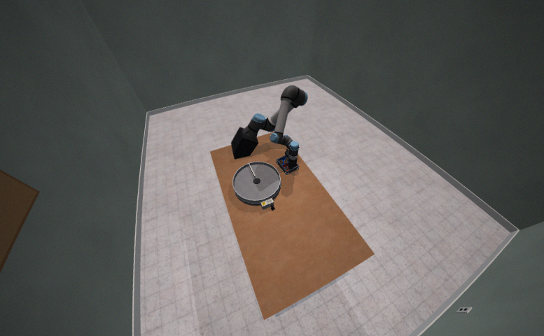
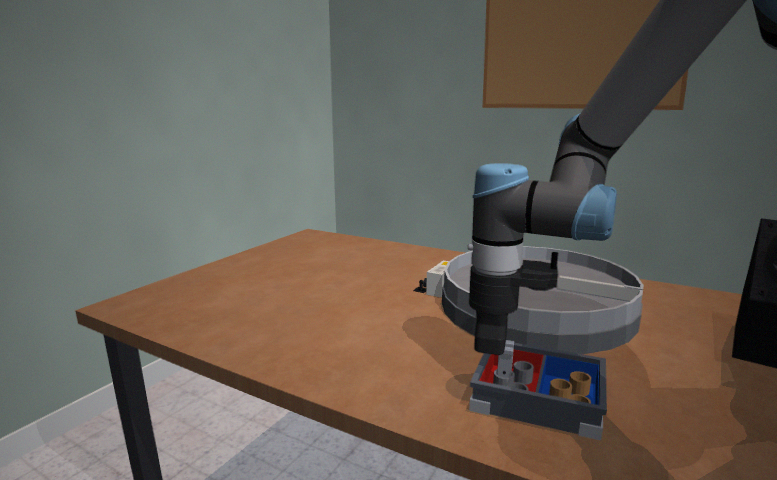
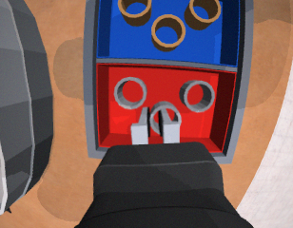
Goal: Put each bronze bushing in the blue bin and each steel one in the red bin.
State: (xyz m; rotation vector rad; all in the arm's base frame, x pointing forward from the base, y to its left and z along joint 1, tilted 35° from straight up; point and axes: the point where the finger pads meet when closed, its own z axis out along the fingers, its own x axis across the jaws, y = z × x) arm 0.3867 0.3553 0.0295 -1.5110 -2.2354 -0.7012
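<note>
My gripper is now 60 mm past the bin and 10 mm to the left of it. The rest, counted from my hand: grey turntable (80 mm ahead, 340 mm to the right, 20 mm above).
</note>
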